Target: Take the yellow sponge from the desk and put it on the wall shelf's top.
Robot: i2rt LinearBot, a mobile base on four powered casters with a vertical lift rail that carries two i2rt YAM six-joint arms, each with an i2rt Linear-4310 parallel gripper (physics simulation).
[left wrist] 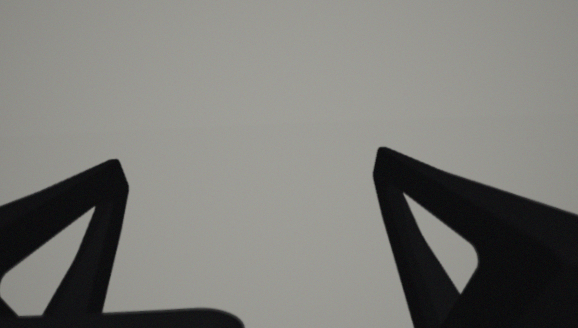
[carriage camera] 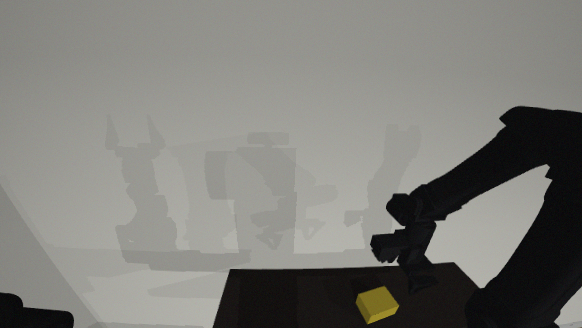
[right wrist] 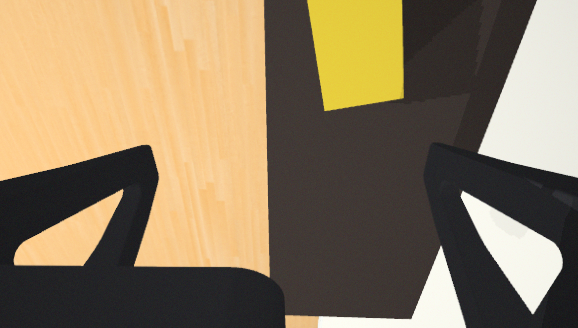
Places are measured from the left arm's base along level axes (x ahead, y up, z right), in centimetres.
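Where they show: left gripper, fingertip midpoint: (left wrist: 251,166); right gripper, fingertip midpoint: (carriage camera: 399,277) (right wrist: 289,160).
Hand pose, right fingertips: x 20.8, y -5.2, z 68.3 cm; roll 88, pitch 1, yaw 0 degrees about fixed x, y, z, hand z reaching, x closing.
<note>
After its pixels a point has its place.
The yellow sponge (carriage camera: 377,304) @[z 69.1, x 24.7, y -26.0 cm] (right wrist: 362,55) @[z 71.4, x 26.7, y -26.0 cm] lies flat on the dark desk (carriage camera: 265,300) @[z 28.6, x 30.8, y -31.4 cm] (right wrist: 345,200) @[z 93.0, x 28.0, y -31.4 cm]. In the right wrist view its upper part is cut off by the frame's top edge. My right gripper (carriage camera: 422,285) (right wrist: 289,160) @[z 68.3, x 20.8, y -5.2 cm] is open and empty above the desk, a little right of the sponge in the carriage view and apart from it. In the right wrist view the sponge lies ahead of the fingertips, right of their midline. My left gripper (left wrist: 251,166) @[z 0.3, x 1.4, y 44.4 cm] is open and empty, facing the pale wall. The wall shelf does not show in these views.
The right arm (carriage camera: 485,165) @[z 65.7, x 12.6, y 32.8 cm] reaches in from the right in the carriage view. A black part (carriage camera: 40,317) shows at the lower left. The wall (carriage camera: 280,65) @[z 33.3, x 44.0, y 49.1 cm] behind the desk carries shadows of the robot. Light wood floor (right wrist: 200,110) @[z 130.6, x -20.4, y -131.5 cm] shows beside the desk in the right wrist view.
</note>
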